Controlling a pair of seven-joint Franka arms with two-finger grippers.
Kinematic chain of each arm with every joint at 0, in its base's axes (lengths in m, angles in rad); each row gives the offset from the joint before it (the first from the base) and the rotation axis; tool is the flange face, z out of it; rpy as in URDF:
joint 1: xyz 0 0 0.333 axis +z
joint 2: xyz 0 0 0 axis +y
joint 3: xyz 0 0 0.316 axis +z
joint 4: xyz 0.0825 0 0 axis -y
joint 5: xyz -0.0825 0 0.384 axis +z
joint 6: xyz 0 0 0 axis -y
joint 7: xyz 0.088 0 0 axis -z
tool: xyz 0 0 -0.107 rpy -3.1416 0 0
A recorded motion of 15 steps. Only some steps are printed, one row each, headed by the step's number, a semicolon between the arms.
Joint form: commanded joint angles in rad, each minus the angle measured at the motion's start. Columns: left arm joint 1, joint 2, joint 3, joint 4, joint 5, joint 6, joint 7; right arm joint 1, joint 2, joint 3, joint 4, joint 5, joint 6, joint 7.
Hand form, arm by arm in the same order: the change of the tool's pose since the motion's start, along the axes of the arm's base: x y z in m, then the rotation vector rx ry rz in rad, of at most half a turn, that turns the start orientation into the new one. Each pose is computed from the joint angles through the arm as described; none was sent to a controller.
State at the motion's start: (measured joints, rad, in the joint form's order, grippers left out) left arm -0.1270 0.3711 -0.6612 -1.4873 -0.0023 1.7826 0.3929; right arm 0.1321 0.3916 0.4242 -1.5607 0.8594 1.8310 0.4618
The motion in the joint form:
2: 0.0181 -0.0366 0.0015 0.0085 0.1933 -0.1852 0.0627; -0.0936 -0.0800 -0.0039 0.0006 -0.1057 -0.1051 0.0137
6: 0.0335 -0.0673 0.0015 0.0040 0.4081 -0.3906 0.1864; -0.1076 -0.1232 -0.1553 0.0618 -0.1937 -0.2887 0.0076
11: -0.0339 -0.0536 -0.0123 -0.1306 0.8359 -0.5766 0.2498; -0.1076 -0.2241 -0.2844 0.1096 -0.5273 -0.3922 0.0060
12: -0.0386 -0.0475 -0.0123 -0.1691 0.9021 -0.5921 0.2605; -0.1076 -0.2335 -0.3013 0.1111 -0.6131 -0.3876 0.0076
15: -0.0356 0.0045 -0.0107 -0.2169 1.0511 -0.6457 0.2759; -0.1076 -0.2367 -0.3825 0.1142 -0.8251 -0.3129 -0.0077
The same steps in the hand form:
2: -0.0007 0.0368 0.0069 0.2428 -0.0462 -0.1000; 0.0080 -0.0583 0.0362 -0.0944 -0.0558 0.0084
6: -0.0013 0.0810 0.0115 0.5237 -0.0460 -0.2260; 0.0266 -0.1445 0.0652 -0.2113 -0.0632 0.0001
11: -0.0198 0.0960 -0.0331 1.0350 -0.0862 -0.3978; 0.0217 -0.2428 0.1165 -0.5632 -0.1942 -0.0362
12: -0.0210 0.1004 -0.0463 1.1148 -0.0883 -0.4303; 0.0233 -0.2613 0.1196 -0.6510 -0.2194 -0.0515
15: -0.0113 0.1158 -0.0787 1.2813 -0.0690 -0.4769; 0.0397 -0.3289 0.1239 -0.8694 -0.3060 -0.1303

